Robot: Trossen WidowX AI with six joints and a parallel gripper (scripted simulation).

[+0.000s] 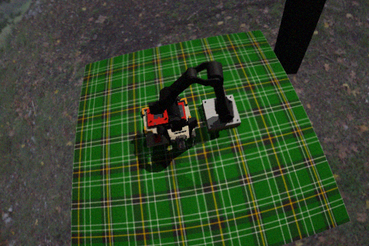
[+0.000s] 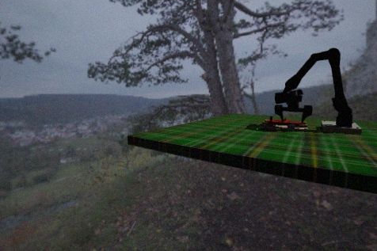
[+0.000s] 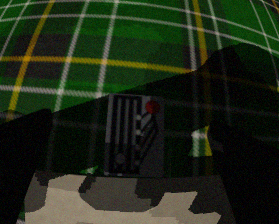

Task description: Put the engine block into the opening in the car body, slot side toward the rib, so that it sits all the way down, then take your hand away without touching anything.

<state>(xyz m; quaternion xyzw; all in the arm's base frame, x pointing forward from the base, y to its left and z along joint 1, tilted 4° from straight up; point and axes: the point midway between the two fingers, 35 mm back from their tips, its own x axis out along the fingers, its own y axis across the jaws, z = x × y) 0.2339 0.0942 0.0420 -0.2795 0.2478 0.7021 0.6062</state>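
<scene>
My gripper tip is 3 cm above the engine block.
</scene>
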